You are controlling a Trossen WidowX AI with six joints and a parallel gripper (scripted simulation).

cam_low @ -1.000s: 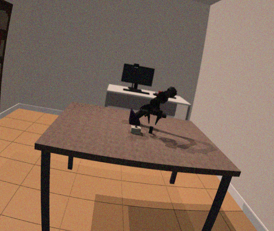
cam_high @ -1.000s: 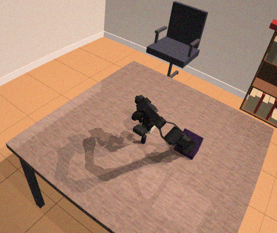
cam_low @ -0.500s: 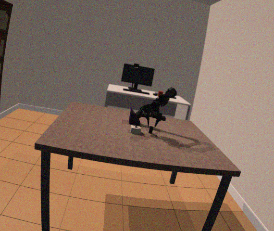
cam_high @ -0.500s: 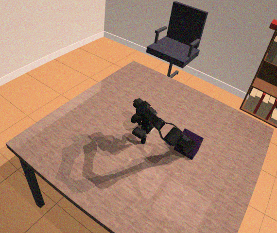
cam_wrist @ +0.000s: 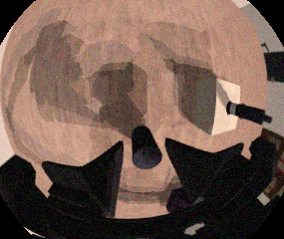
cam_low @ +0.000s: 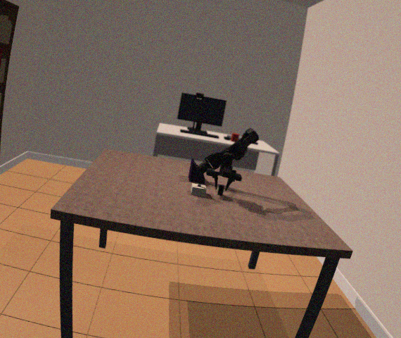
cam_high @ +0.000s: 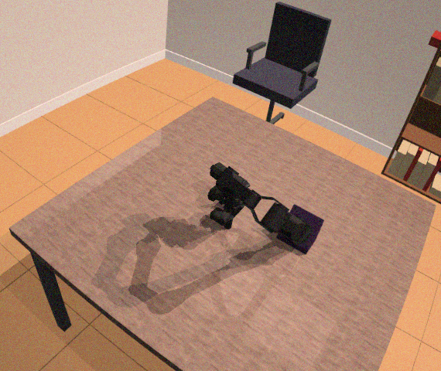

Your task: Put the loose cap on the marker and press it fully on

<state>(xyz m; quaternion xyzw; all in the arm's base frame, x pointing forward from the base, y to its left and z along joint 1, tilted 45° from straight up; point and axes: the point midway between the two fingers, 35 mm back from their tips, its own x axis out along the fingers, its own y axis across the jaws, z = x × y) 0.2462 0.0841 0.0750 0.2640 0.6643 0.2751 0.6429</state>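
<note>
My gripper tip is now right at the marker cap. The rest, counted from my gripper tip: holder block: 40 mm ahead, 120 mm to the right, 10 mm below.
</note>
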